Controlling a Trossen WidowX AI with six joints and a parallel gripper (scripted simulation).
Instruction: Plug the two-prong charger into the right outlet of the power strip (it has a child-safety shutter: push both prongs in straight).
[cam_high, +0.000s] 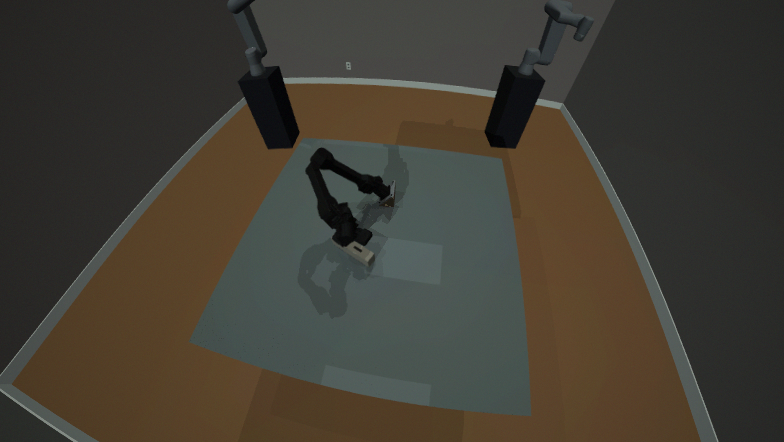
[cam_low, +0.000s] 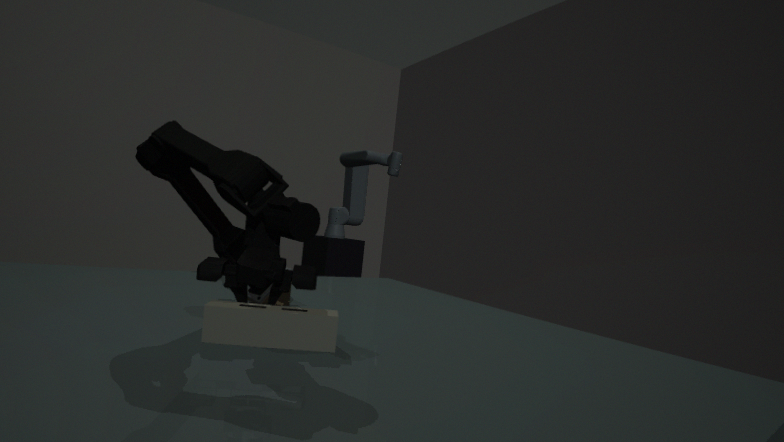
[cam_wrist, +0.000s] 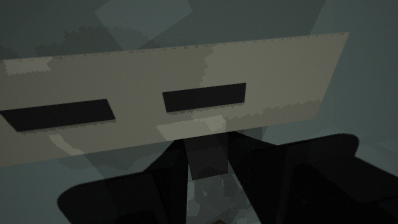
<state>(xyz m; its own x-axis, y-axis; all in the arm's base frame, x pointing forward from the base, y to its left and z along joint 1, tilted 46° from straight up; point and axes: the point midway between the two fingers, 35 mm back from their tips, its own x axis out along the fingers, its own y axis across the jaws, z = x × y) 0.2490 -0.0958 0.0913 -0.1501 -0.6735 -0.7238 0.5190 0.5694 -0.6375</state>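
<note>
My gripper tip is 20 mm short of the charger, 10 mm to the left of it and 10 mm below it.
</note>
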